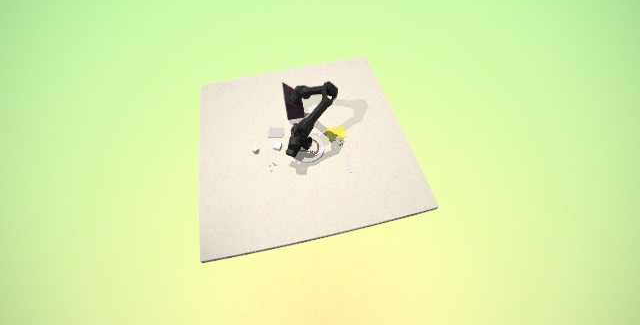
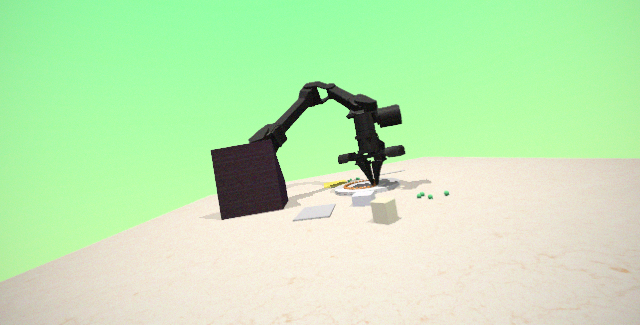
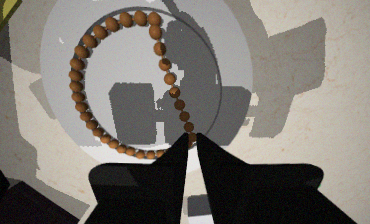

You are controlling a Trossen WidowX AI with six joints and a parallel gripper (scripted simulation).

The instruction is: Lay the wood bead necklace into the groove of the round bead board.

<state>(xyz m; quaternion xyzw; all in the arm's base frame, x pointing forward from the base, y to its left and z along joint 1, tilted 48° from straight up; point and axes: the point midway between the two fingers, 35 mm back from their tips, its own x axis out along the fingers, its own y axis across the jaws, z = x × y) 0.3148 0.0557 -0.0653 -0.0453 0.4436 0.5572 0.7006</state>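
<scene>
The round white bead board is 60 mm to the left of my gripper tip, 10 mm below it and 10 mm behind it. From my gripper tip the other things lie so: cream cube 260 mm to the right, 50 mm behind; then yellow card 250 mm to the left, 100 mm behind, 10 mm below; then grey flat plate 170 mm behind, 130 mm to the right, 10 mm below.
</scene>
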